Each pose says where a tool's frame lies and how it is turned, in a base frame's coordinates. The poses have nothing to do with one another.
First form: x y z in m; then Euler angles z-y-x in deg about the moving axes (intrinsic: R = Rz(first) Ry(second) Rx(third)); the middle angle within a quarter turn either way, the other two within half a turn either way.
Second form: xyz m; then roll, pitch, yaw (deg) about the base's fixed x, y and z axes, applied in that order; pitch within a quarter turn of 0, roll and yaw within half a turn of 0. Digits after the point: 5 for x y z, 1 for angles.
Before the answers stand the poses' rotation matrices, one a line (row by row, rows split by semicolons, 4 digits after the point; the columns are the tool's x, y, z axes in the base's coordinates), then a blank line. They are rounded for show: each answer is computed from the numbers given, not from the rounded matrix.
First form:
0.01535, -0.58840, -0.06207, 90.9, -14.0, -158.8
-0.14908, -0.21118, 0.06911, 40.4, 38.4, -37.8
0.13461, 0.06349, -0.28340, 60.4, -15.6, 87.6
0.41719, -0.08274, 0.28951, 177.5, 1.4, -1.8
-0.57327, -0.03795, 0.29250, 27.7, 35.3, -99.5
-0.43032, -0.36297, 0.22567, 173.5, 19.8, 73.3
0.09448, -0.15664, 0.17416, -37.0, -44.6, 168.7
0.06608, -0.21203, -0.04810, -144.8, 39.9, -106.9
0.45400, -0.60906, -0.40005, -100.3, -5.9, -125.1
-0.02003, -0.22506, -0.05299, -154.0, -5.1, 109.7
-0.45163, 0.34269, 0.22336, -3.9, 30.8, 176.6
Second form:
-0.0152 0.9308 -0.3651; 0.9702 0.1021 0.2198; 0.2419 -0.3509 -0.9046
0.5968 -0.8020 -0.0235; 0.5079 0.3550 0.7849; -0.6211 -0.4803 0.6192
0.4757 -0.1691 0.8632; 0.8375 -0.2129 -0.5033; 0.2689 0.9623 0.0403
-0.9987 -0.0428 -0.0258; 0.0436 -0.9986 -0.0303; -0.0244 -0.0314 0.9992
0.7226 -0.4279 -0.5429; 0.3794 -0.4111 0.8289; -0.5779 -0.8049 -0.1347
-0.9348 -0.3549 0.0117; 0.1065 -0.2488 0.9627; -0.3387 0.9012 0.2704
0.5686 -0.7000 0.4320; -0.4285 -0.7004 -0.5709; 0.7022 0.1395 -0.6982
-0.6269 0.3340 0.7039; -0.4422 0.5913 -0.6744; -0.6414 -0.7340 -0.2230
-0.1779 -0.5808 0.7944; -0.9787 0.0201 -0.2044; 0.1028 -0.8138 -0.5720
-0.8952 -0.0726 -0.4396; -0.4366 0.3397 0.8331; 0.0889 0.9377 -0.3358
0.8570 -0.0376 -0.5140; -0.0584 -0.9980 -0.0244; -0.5120 0.0509 -0.8574

0.01535, -0.58840, -0.06207, -158.8, -14.0, 90.9
-0.14908, -0.21118, 0.06911, -37.8, 38.4, 40.4
0.13461, 0.06349, -0.28340, 87.6, -15.6, 60.4
0.41719, -0.08274, 0.28951, -1.8, 1.4, 177.5
-0.57327, -0.03795, 0.29250, -99.5, 35.3, 27.7
-0.43032, -0.36297, 0.22567, 73.3, 19.8, 173.5
0.09448, -0.15664, 0.17416, 168.7, -44.6, -37.0
0.06608, -0.21203, -0.04810, -106.9, 39.9, -144.8
0.45400, -0.60906, -0.40005, -125.1, -5.9, -100.3
-0.02003, -0.22506, -0.05299, 109.7, -5.1, -154.0
-0.45163, 0.34269, 0.22336, 176.6, 30.8, -3.9

